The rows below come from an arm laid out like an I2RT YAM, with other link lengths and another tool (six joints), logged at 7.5 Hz.
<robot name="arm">
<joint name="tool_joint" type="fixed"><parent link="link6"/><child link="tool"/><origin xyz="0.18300 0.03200 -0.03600" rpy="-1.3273 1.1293 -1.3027"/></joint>
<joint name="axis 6" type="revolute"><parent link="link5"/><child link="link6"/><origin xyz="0.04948 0.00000 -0.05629"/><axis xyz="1 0 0"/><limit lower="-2.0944" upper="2.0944"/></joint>
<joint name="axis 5" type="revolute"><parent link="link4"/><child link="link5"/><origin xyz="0.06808 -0.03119 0.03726"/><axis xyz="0 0 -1"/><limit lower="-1.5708" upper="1.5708"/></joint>
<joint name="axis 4" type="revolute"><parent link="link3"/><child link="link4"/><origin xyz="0.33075 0.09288 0.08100"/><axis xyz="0 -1 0"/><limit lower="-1.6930" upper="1.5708"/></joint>
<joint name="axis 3" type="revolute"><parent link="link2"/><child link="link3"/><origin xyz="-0.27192 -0.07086 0.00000"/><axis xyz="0 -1 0"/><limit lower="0.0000" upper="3.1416"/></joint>
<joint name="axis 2" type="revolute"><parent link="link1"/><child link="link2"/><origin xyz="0.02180 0.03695 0.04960"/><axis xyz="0 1 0"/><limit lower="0.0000" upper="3.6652"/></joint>
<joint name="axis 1" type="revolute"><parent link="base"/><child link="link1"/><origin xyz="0.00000 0.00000 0.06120"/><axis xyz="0 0 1"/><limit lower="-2.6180" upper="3.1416"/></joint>
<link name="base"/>
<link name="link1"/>
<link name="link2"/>
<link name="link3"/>
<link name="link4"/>
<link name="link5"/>
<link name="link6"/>
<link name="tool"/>
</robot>
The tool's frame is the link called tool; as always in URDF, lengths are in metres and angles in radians.
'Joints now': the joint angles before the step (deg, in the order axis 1, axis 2, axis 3, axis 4, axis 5, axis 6). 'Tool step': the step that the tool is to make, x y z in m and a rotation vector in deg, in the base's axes. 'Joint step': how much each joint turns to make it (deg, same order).
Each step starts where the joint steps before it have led.
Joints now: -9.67, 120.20, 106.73, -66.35, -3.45, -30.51
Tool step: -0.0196, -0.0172, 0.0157, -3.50, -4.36, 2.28
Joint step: -1.15, -9.85, -10.43, 5.32, 1.86, -3.93
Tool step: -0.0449, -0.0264, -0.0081, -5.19, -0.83, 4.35
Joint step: -2.13, -10.62, -14.23, 5.48, 2.96, -7.57
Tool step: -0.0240, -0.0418, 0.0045, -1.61, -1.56, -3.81
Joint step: -5.83, -5.20, -5.14, 1.95, 0.45, -2.27
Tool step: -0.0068, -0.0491, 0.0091, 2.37, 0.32, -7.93
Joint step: -7.66, 3.30, 5.25, -3.18, -1.88, 0.90
